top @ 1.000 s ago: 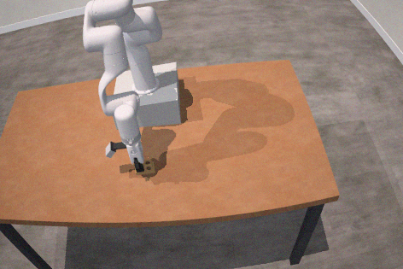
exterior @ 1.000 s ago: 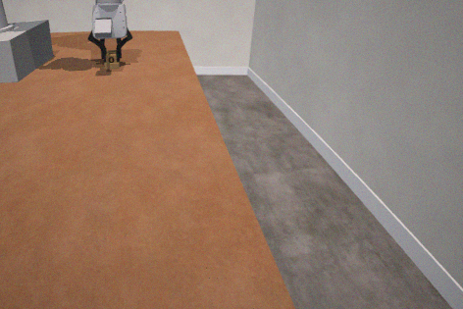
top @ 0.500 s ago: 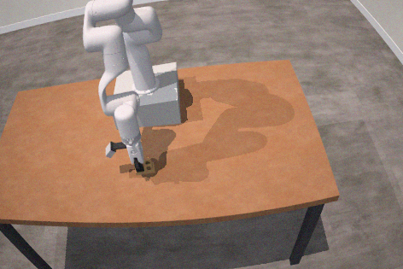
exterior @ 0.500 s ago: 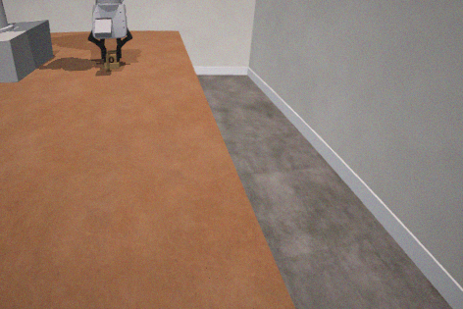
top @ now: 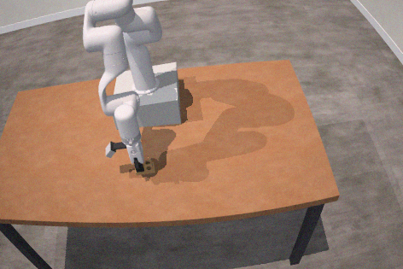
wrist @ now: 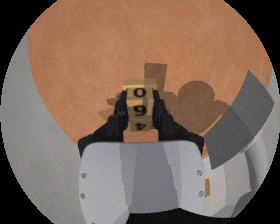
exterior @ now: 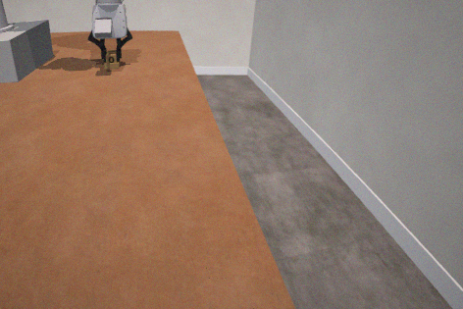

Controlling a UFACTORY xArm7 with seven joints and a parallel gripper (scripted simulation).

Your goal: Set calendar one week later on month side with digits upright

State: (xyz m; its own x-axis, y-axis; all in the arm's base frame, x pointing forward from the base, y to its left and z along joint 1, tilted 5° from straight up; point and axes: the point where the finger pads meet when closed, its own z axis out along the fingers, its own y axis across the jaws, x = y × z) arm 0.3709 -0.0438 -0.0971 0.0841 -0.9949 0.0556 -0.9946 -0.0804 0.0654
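The wooden tray lies 2 cm to the left of my hand and 3 cm below it.
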